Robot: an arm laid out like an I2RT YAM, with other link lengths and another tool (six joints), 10 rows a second.
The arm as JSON. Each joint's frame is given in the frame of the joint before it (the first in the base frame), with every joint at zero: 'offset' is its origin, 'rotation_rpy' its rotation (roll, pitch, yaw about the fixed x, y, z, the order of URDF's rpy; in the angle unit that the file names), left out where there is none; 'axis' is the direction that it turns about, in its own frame. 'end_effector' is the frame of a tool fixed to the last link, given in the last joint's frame.
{
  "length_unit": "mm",
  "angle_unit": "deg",
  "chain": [
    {
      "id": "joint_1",
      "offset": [
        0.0,
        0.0,
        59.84
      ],
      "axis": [
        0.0,
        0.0,
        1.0
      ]
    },
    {
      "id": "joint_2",
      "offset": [
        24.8,
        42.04,
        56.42
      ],
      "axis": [
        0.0,
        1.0,
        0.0
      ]
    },
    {
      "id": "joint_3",
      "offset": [
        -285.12,
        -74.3,
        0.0
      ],
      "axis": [
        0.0,
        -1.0,
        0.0
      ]
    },
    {
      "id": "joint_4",
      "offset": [
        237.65,
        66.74,
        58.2
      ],
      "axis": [
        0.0,
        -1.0,
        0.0
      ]
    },
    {
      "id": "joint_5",
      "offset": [
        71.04,
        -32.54,
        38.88
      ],
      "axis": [
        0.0,
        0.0,
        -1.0
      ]
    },
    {
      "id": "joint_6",
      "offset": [
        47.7,
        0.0,
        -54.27
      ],
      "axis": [
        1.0,
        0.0,
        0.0
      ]
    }
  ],
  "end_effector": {
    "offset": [
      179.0,
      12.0,
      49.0
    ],
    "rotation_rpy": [
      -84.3,
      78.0,
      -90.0
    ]
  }
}
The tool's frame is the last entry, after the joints.
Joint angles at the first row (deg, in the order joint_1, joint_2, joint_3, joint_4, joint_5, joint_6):
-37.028 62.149 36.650 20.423 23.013 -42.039
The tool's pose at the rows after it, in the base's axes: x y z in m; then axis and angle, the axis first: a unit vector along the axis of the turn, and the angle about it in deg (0 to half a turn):
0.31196 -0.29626 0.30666 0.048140 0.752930 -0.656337 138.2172
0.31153 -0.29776 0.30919 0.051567 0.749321 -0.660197 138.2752
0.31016 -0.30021 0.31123 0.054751 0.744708 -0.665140 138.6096
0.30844 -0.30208 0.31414 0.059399 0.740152 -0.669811 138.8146
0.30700 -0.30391 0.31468 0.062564 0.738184 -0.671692 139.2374
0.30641 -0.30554 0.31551 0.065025 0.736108 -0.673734 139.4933
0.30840 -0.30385 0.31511 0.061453 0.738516 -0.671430 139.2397
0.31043 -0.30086 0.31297 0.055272 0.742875 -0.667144 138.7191
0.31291 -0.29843 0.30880 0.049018 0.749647 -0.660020 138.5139
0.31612 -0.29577 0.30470 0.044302 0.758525 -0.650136 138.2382
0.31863 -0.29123 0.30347 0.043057 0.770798 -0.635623 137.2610
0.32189 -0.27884 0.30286 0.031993 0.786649 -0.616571 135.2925
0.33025 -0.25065 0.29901 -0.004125 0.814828 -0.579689 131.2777
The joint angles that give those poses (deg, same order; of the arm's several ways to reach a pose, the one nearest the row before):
-36.943 62.259 36.649 20.851 23.284 -42.166
-36.847 62.489 36.728 21.519 23.849 -42.265
-36.909 62.753 36.704 22.361 24.484 -42.616
-36.877 62.848 36.734 23.017 25.211 -42.777
-36.880 62.983 36.823 23.155 25.815 -42.880
-36.869 63.233 36.914 23.507 26.277 -42.989
-36.738 63.194 37.090 23.053 25.868 -42.934
-36.804 62.910 36.931 22.527 24.798 -42.804
-36.826 62.832 37.018 21.429 23.848 -42.545
-36.718 62.842 37.490 19.711 22.945 -41.893
-36.733 62.266 38.494 16.674 21.425 -40.338
-36.652 60.501 39.127 12.875 18.402 -38.929
-36.659 57.518 39.450 7.510 11.327 -37.700

